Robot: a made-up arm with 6 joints. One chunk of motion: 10 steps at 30 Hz.
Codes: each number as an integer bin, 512 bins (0 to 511) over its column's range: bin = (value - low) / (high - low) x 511, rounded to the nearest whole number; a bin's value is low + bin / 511 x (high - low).
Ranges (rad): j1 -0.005..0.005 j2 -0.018..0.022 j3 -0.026..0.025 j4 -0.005..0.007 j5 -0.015..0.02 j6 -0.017..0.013
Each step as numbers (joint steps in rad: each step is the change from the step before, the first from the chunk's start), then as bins.
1 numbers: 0.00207 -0.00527 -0.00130 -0.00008 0.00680 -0.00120
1 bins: 361 163 247 210 318 269
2 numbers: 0.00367 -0.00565 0.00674 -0.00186 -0.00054 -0.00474
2 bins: 443 158 328 134 211 209
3 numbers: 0.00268 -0.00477 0.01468 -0.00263 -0.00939 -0.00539
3 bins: 392 169 408 101 82 198
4 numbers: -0.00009 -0.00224 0.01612 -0.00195 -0.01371 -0.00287
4 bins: 251 201 422 130 19 241
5 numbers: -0.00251 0.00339 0.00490 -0.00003 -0.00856 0.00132
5 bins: 127 273 310 212 94 312
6 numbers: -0.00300 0.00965 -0.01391 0.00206 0.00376 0.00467
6 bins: 102 353 121 301 274 369
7 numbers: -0.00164 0.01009 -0.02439 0.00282 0.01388 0.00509
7 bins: 172 359 16 333 422 376
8 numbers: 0.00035 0.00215 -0.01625 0.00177 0.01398 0.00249
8 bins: 273 257 98 288 423 332
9 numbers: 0.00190 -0.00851 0.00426 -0.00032 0.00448 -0.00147
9 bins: 353 121 303 199 284 265
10 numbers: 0.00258 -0.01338 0.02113 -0.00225 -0.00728 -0.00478
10 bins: 387 59 472 117 113 208
